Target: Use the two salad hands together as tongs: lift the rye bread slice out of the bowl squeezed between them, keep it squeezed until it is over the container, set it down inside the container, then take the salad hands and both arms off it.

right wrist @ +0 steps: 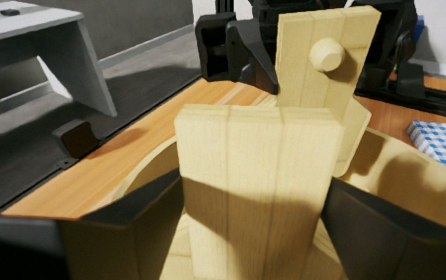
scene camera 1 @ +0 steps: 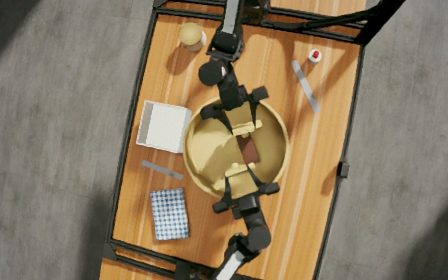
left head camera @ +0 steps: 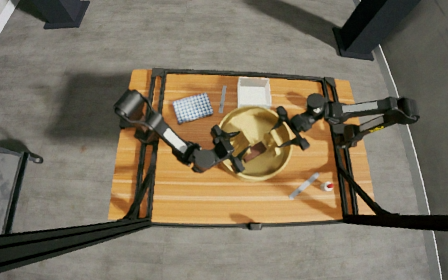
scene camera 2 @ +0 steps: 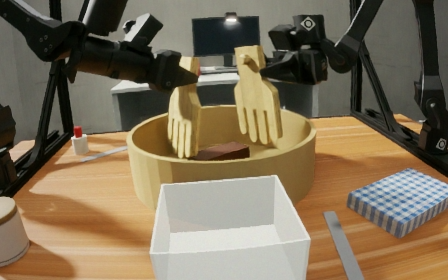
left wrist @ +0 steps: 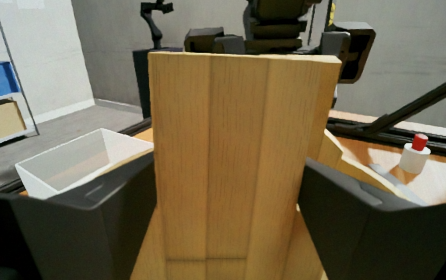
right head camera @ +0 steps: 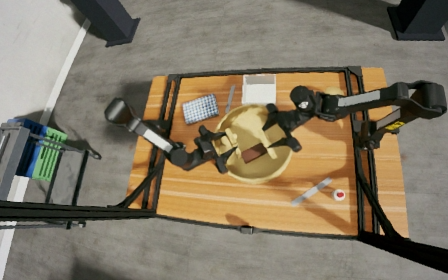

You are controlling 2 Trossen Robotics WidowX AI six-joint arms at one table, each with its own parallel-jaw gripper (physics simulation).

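Seen in the pictures: left gripper, fingertip midpoint: [right wrist: 318,86] [scene camera 1: 235,167] [left head camera: 246,138] [scene camera 2: 248,72] [left wrist: 227,161] [right head camera: 234,138]; right gripper, fingertip midpoint: [right wrist: 250,178] [scene camera 1: 244,131] [left head camera: 273,140] [scene camera 2: 189,77] [right head camera: 262,140]; left arm's base, link origin: [right wrist: 370,82] [scene camera 1: 202,277] [left head camera: 149,137] [scene camera 2: 433,149]; right arm's base, link origin: [scene camera 1: 257,14] [left head camera: 341,142] [scene camera 2: 1,183] [right head camera: 363,143].
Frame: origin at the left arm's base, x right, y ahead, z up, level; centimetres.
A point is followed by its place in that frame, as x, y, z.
The dark brown rye bread slice [left head camera: 255,152] {6.2, 47.1, 1.9} [right head camera: 254,153] {6.4, 46.7, 1.9} [scene camera 1: 248,150] {6.3, 45.7, 1.9} [scene camera 2: 226,151] {4.7, 45.1, 1.9} lies inside the round yellow bowl [scene camera 2: 225,172] {-13.9, 46.7, 6.0}. My left gripper [scene camera 1: 238,172] {4.9, 40.6, 16.1} [left wrist: 227,161] {4.9, 40.6, 16.1} is shut on a wooden salad hand [scene camera 2: 256,102] {4.1, 39.4, 10.9} [left wrist: 230,150] {5.8, 39.3, 17.6}. My right gripper [scene camera 1: 243,129] {5.3, 50.9, 15.9} [right wrist: 250,178] {5.3, 50.9, 15.9} is shut on the other salad hand [scene camera 2: 184,117] {2.1, 52.1, 9.6} [right wrist: 255,165] {4.7, 51.8, 17.9}. Both hands point down into the bowl near opposite ends of the slice. The left one's fingers look higher, apart from it; contact at the right one is unclear. The white open container [left head camera: 254,82] {-29.7, 48.4, 2.3} [scene camera 2: 225,260] {-30.0, 48.2, 4.4} stands beside the bowl.
A blue-checked cloth block [left head camera: 193,108] {-15.0, 18.9, 0.4} [scene camera 2: 400,200] {-18.0, 21.4, 0.4}, a grey strip [left head camera: 222,99] {-21.6, 32.7, -1.7} and another strip [left head camera: 304,186] {20.8, 70.0, -1.7} lie around the bowl. A red-capped bottle [left head camera: 327,186] {21.5, 78.8, 2.9} stands near the second strip. A jar [scene camera 1: 191,35] {-19.4, 79.0, 4.9} stands near my right arm. Black frame bars edge the table.
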